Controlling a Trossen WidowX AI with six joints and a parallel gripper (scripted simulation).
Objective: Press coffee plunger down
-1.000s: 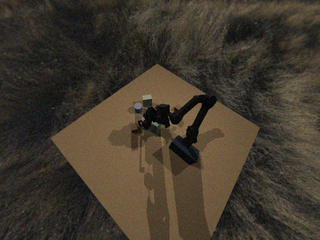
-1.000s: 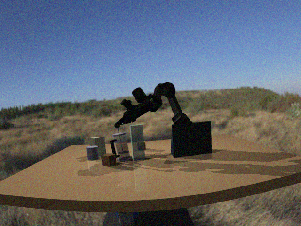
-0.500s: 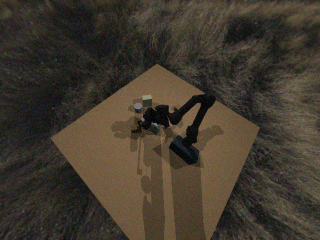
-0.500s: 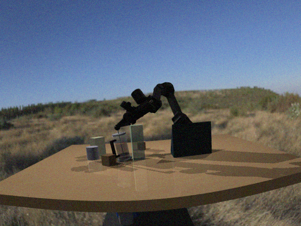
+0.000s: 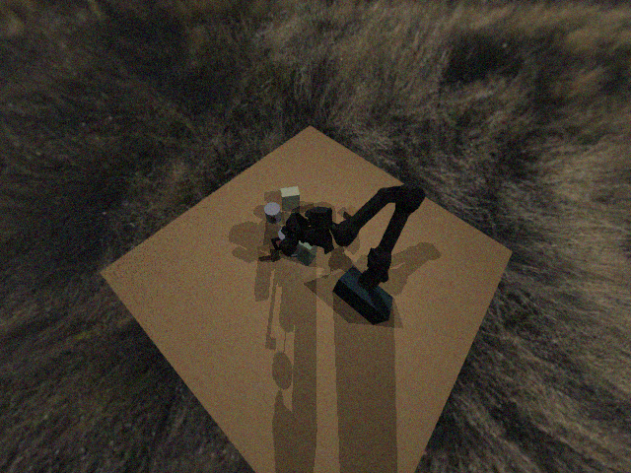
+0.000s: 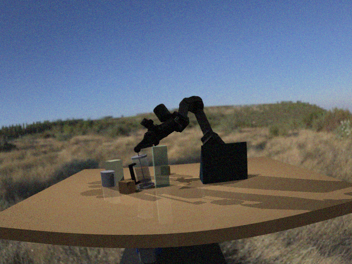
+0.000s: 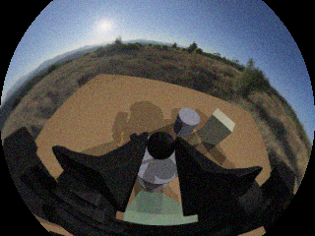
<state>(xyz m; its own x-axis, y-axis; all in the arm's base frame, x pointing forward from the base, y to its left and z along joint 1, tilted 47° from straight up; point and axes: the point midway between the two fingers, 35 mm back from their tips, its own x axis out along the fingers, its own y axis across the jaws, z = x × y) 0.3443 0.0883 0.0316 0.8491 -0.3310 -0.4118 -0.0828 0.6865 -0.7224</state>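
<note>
My gripper tip is 1 cm past the glass coffee press, 1 cm to the right of it and 9 cm above it. From my gripper tip the other things lie so: tall pale green block 10 cm behind, 2 cm to the right, 9 cm below.
</note>
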